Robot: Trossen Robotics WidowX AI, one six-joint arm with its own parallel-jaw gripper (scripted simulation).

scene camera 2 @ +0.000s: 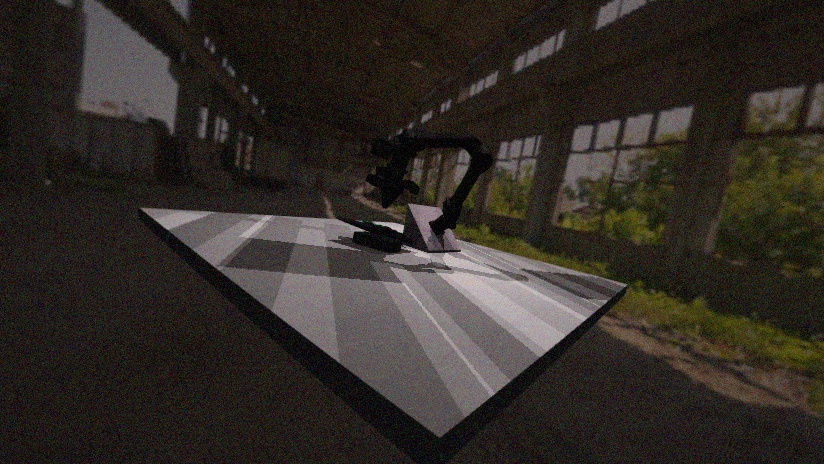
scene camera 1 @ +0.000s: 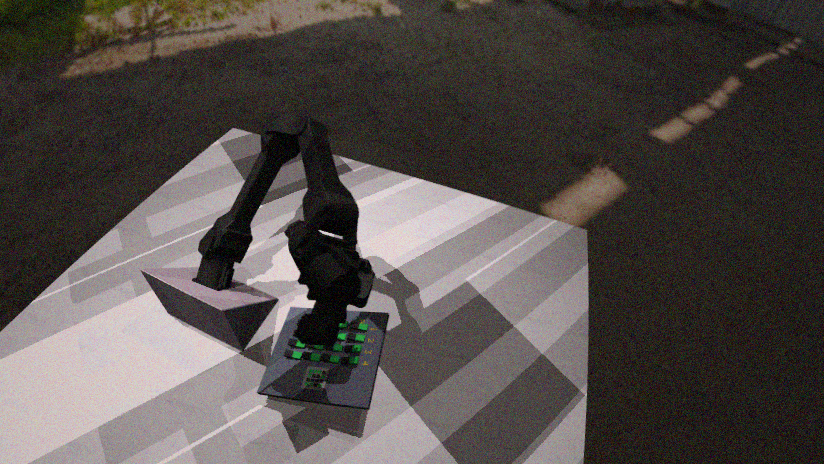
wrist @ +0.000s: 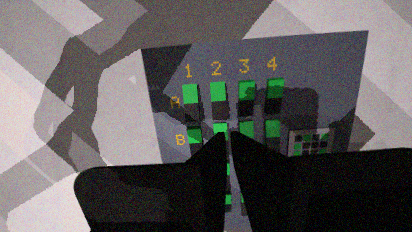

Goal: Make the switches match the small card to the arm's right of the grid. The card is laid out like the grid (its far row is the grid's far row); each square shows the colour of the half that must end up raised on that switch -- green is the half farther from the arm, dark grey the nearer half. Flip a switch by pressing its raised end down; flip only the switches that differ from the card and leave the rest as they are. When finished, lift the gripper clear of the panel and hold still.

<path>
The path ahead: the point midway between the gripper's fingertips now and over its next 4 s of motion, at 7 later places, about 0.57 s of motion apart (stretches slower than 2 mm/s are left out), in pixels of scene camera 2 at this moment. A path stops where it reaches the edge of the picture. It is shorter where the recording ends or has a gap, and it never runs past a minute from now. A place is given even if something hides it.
My gripper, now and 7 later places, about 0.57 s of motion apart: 384,208; 381,221; 380,224; 379,224; 379,225; 384,207; 372,215; 371,221
</path>
